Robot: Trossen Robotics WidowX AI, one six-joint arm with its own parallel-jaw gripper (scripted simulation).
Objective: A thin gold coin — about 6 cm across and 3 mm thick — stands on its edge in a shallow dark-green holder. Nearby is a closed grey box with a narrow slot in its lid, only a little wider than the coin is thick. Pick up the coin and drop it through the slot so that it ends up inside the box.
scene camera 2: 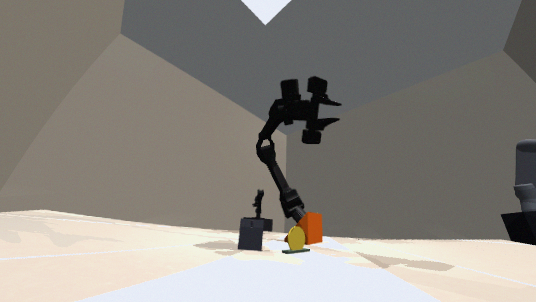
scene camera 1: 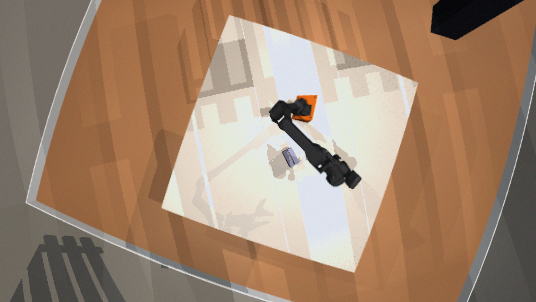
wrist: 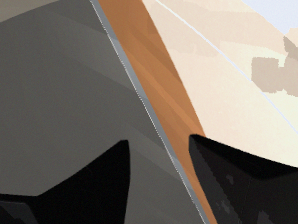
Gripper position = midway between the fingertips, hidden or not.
Note:
In view: my gripper (scene camera 2: 339, 111).
My gripper is seen too in the wrist view (wrist: 159, 145).

